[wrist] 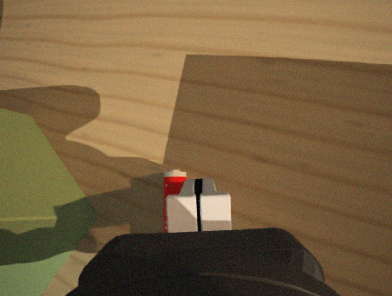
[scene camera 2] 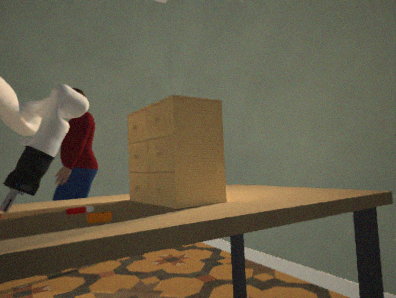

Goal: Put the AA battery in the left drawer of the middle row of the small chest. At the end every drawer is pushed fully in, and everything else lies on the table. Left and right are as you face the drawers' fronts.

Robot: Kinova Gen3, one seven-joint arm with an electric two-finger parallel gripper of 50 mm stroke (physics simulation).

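Places are measured from the arm's base along level axes (x ahead, y left, z up), in centimetres.
Pixels of known places: gripper, fingertip midpoint: [wrist: 199,197] [scene camera 2: 2,210].
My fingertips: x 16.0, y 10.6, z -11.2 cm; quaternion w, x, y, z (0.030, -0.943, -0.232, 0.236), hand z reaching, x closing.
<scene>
Ahead of a thing's pixels: the offset from my fingertips to its top centre. "pt": to the spot under its first point. Level surfaces: height alone.
The AA battery @(dx -1.5, dy -1.7, dz -0.1 cm) [wrist: 172,186], red with a pale end, lies on the table just left of the closed fingertips in the wrist view; its lower part is hidden behind a finger. In the scene view a bit of red shows at the left edge by the fingertips. My gripper [scene camera 2: 5,207] [wrist: 199,197] is shut and empty, low over the table beside the battery. The small chest @(dx +47.9, dy +0.1, dz +29.4 cm) [scene camera 2: 200,150] stands upright on the table, its fronts facing left in the scene view. The left drawer of the middle row @(pt dx +37.6, dy +5.6, dz +11.7 cm) [scene camera 2: 138,162] looks closed, as do the other drawers.
A red cylinder with a white end @(dx +19.3, dy -6.7, dz -0.3 cm) [scene camera 2: 76,210] and an orange block @(dx +23.3, dy -25.0, dz +0.2 cm) [scene camera 2: 99,217] lie on the table @(dz -1.5 cm) [scene camera 2: 310,200] in front of the chest. A green object [wrist: 30,170] is at the left in the wrist view. A person [scene camera 2: 82,145] stands behind the table.
</scene>
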